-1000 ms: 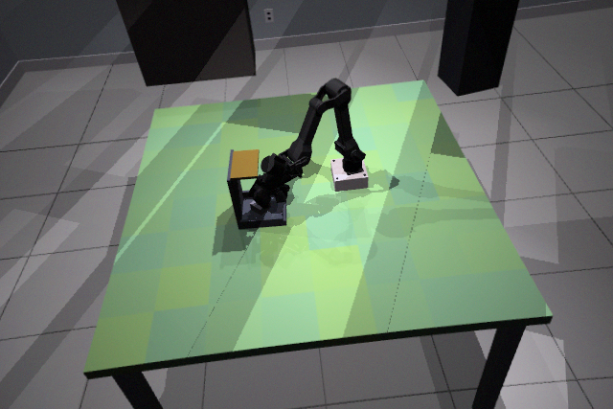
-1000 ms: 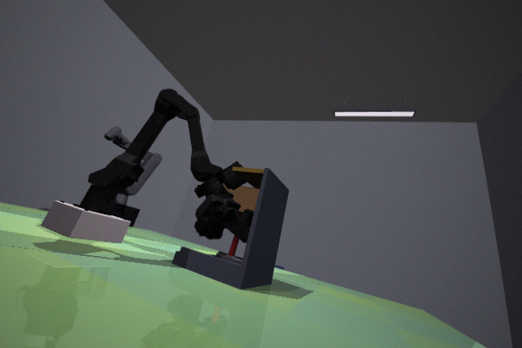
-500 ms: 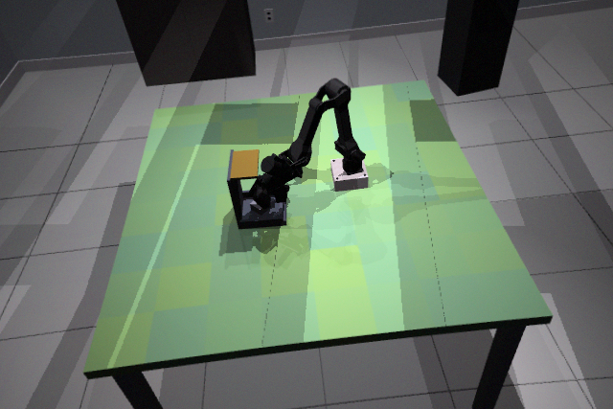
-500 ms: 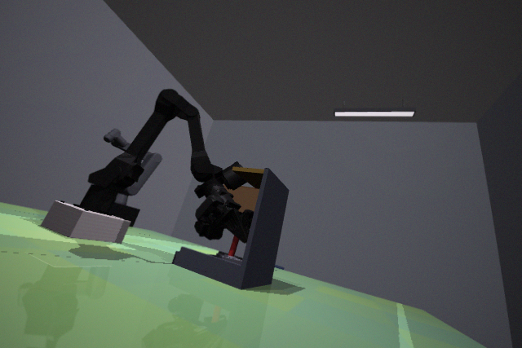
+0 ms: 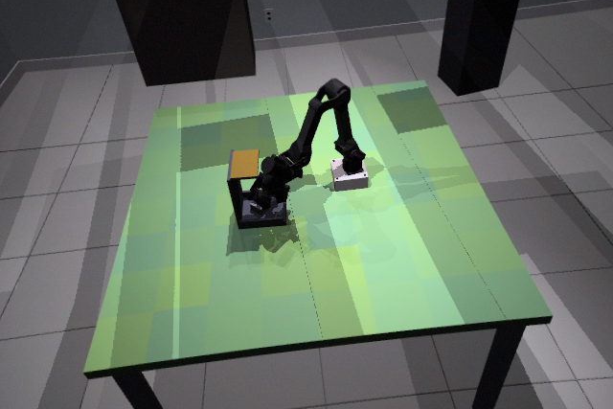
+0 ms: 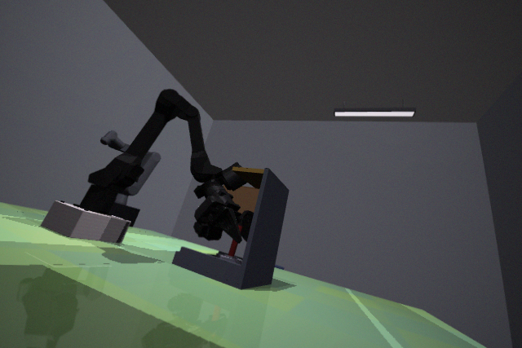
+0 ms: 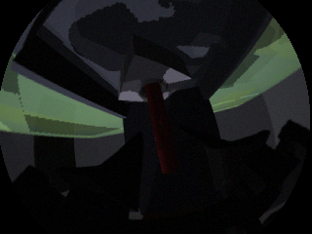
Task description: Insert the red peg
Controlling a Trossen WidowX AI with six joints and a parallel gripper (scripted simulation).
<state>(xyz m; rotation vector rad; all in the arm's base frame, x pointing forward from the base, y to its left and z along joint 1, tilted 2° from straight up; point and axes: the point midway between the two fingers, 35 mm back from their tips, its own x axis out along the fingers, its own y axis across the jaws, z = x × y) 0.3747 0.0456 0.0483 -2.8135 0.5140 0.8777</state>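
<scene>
Now: gripper tip 30 mm past the red peg, 10 mm to the right of it and 10 mm above it. The rest, counted from my gripper tip: orange roof 10 mm behind, 10 mm to the left, 150 mm above; then back wall 40 mm ahead, 50 mm above.
</scene>
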